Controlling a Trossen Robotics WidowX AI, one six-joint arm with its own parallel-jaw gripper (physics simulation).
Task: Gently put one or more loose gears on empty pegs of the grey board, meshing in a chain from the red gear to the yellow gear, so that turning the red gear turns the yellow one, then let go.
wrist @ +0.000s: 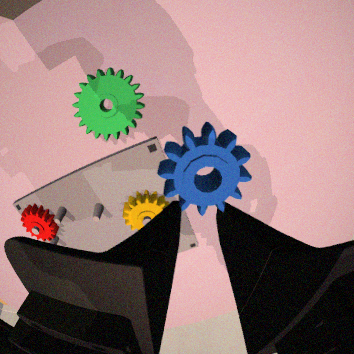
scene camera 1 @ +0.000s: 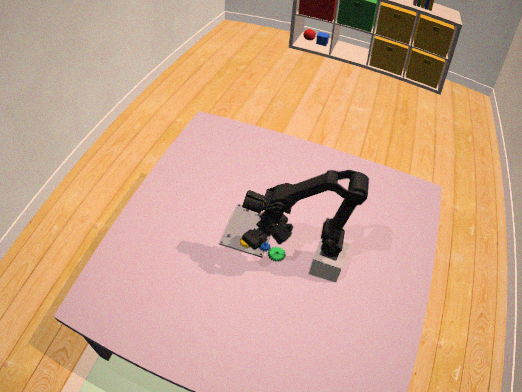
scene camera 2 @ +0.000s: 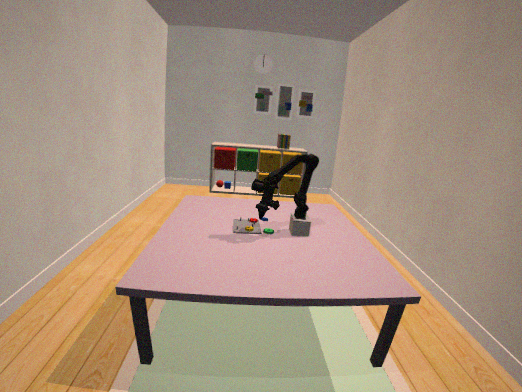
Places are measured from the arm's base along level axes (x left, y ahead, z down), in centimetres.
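Where they show: gripper, fingertip midpoint: (wrist: 198, 208) (scene camera 2: 260, 219); arm's base, origin of the base link: (scene camera 1: 330, 250) (scene camera 2: 300, 217).
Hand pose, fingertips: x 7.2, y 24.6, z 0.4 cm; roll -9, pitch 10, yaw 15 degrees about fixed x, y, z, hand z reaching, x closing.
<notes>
Things, the pixels of their top centre, and the offset from my fingertips. Level surfaces: height alone.
- blue gear, middle of its top: (wrist: 212, 182) (scene camera 1: 264, 244) (scene camera 2: 264, 217) dx +0.6, dy -2.4, dz -1.4 cm
- grey board, middle of its top: (wrist: 101, 244) (scene camera 1: 249, 225) (scene camera 2: 247, 222) dx -11.0, dy +7.9, dz +7.1 cm
- yellow gear, middle of its top: (wrist: 146, 219) (scene camera 1: 247, 239) (scene camera 2: 249, 227) dx -4.6, dy +6.2, dz +7.5 cm
- red gear, middle of its top: (wrist: 36, 228) (scene camera 2: 253, 219) dx -18.8, dy +3.8, dz +7.6 cm
- left peg, middle of its top: (wrist: 56, 221) dx -14.6, dy +3.3, dz +7.2 cm
- right peg, middle of its top: (wrist: 95, 218) dx -9.7, dy +4.2, dz +7.2 cm
- green gear, middle of its top: (wrist: 105, 105) (scene camera 1: 277, 252) (scene camera 2: 268, 229) dx -4.6, dy -5.8, dz +8.4 cm
- pink table, its level: dz +10.1 cm
My gripper (wrist: 198, 208) is shut on the blue gear (scene camera 1: 265, 246) (scene camera 2: 264, 219) (wrist: 226, 172), held at the fingertips above the table beside the grey board's edge. The grey board (scene camera 1: 229, 239) (scene camera 2: 240, 229) (wrist: 120, 170) lies on the table. The yellow gear (scene camera 1: 244, 242) (scene camera 2: 249, 228) (wrist: 142, 206) and the red gear (scene camera 2: 253, 220) (wrist: 42, 220) sit on it. Two bare pegs stand between them in the wrist view, a left peg (wrist: 61, 214) and a right peg (wrist: 98, 211). The green gear (scene camera 1: 277, 254) (scene camera 2: 268, 231) (wrist: 93, 112) lies flat on the table beside the board. The arm hides the red gear in scene camera 1.
The arm's grey base block (scene camera 1: 325, 270) (scene camera 2: 300, 228) stands on the pink table (scene camera 1: 300, 330) (scene camera 2: 260, 265), to the right of the green gear in both scene views. A shelf unit (scene camera 1: 446, 62) (scene camera 2: 211, 169) stands on the floor beyond the table.
</notes>
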